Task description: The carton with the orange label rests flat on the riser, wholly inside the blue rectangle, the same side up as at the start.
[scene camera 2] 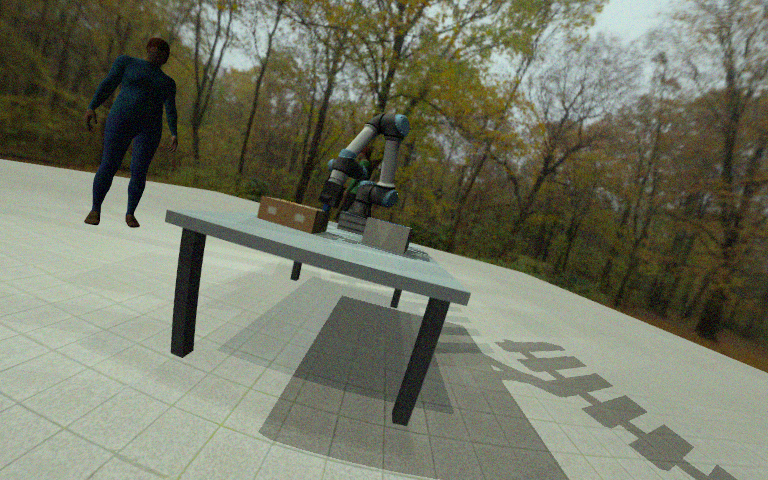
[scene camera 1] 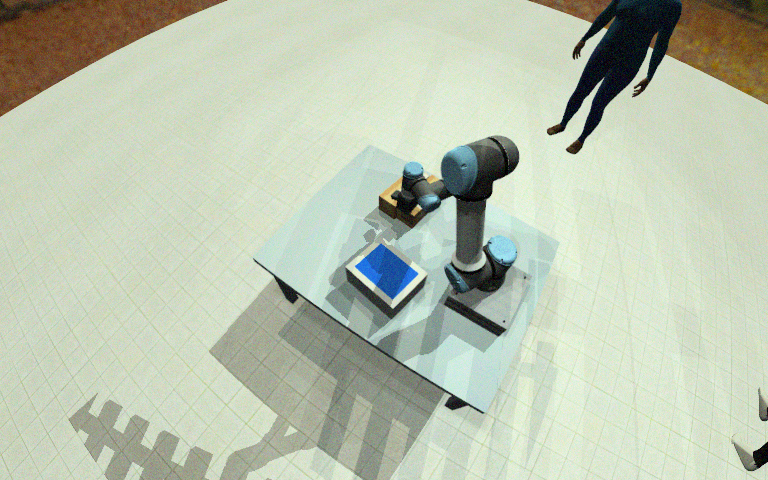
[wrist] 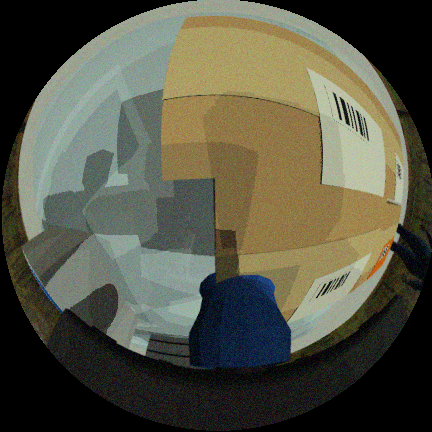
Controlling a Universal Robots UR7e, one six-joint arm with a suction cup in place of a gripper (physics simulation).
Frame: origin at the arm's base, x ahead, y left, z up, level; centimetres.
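Seen in the pictures: hand, its tool point: (wrist: 235, 272); arm's base, origin of its link: (scene camera 2: 358, 216).
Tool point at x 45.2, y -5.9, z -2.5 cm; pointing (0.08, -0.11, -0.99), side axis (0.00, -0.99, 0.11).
Pixels of each thing's middle, then the offset from my tool point to it. Level surfaces: height alone.
- carton with the orange label, middle of its body: (wrist: 292, 237) (scene camera 1: 413, 208) (scene camera 2: 311, 218) dx -0.1, dy -5.6, dz -3.2 cm
- second carton, middle of its body: (wrist: 285, 115) (scene camera 2: 304, 218) (scene camera 1: 395, 199) dx +9.5, dy -4.4, dz -3.2 cm
- grey riser, middle of its body: (wrist: 74, 294) (scene camera 1: 386, 277) (scene camera 2: 389, 234) dx -13.3, dy +30.8, dz -2.1 cm
- blue rectangle, middle of its body: (scene camera 1: 386, 270) dx -13.3, dy +30.8, dz +3.9 cm
- table, height of its surface: dz -8.1 cm
The carton with the orange label (scene camera 1: 408, 218) (wrist: 285, 215) lies flat on the table, alongside a second carton (scene camera 1: 388, 207) (scene camera 2: 288, 215) (wrist: 235, 55). Their ends are offset in the wrist view, with the orange label at the right. My suction cup (scene camera 2: 326, 208) (wrist: 240, 300) looks pressed against the orange-label carton's top near its end and holds it. The cup is hidden in scene camera 1 and its contact line is not clear. The grey riser (scene camera 1: 368, 291) (scene camera 2: 385, 234) (wrist: 75, 270) stands apart from the cartons. Its top bears the blue rectangle (scene camera 1: 387, 271), with no carton on it.
The table (scene camera 1: 305, 243) (scene camera 2: 237, 229) carries the arm's base plate (scene camera 1: 481, 308) on the side beyond the riser. A person in dark blue (scene camera 1: 617, 62) (scene camera 2: 133, 118) stands on the floor beyond the table. Another person in green is partly hidden behind the arm in scene camera 2.
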